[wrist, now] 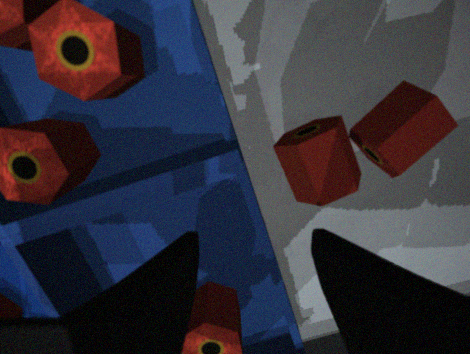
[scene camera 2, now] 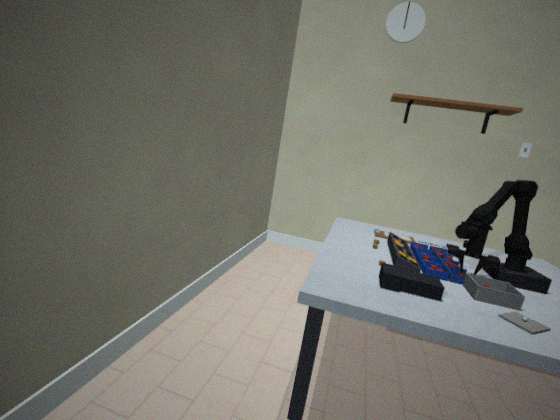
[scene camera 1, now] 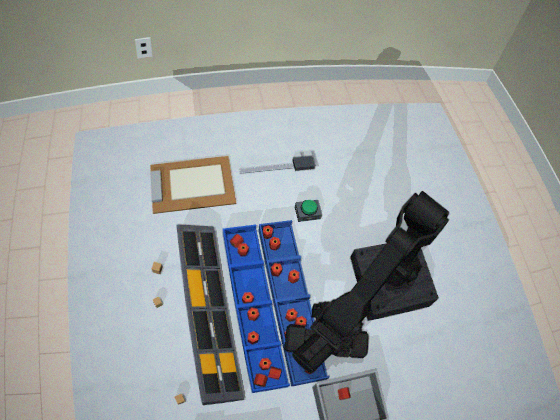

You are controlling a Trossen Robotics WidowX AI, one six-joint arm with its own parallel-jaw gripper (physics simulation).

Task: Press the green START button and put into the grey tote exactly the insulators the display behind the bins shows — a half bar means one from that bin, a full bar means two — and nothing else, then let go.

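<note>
My gripper (scene camera 2: 470, 272) (wrist: 255, 241) is open and empty above the edge of the near blue bin column; an insulator (wrist: 215, 320) stands in the end bin, low between the fingers in the wrist view. Two dark red insulators (wrist: 320, 162) (wrist: 400, 130) lie outside the bins, hidden by the arm in scene view 1. One insulator (scene camera 1: 344, 393) (scene camera 2: 486, 286) is in the grey tote (scene camera 1: 382, 395) (scene camera 2: 492, 297). The display (scene camera 1: 197, 228) shows a full bar at the second left cell and half bars in both last cells; other cells are dark. The green START button (scene camera 1: 309, 207) stands beyond the bins.
Blue bins (scene camera 1: 266, 303) in two columns hold several insulators, upright and lying. Small wooden cubes (scene camera 1: 157, 268) (scene camera 1: 158, 302) (scene camera 1: 180, 398) lie behind the display. A clipboard (scene camera 1: 230, 180), a ruler-like tool (scene camera 1: 303, 163) and a flat grey plate (scene camera 2: 535, 326) lie on the table.
</note>
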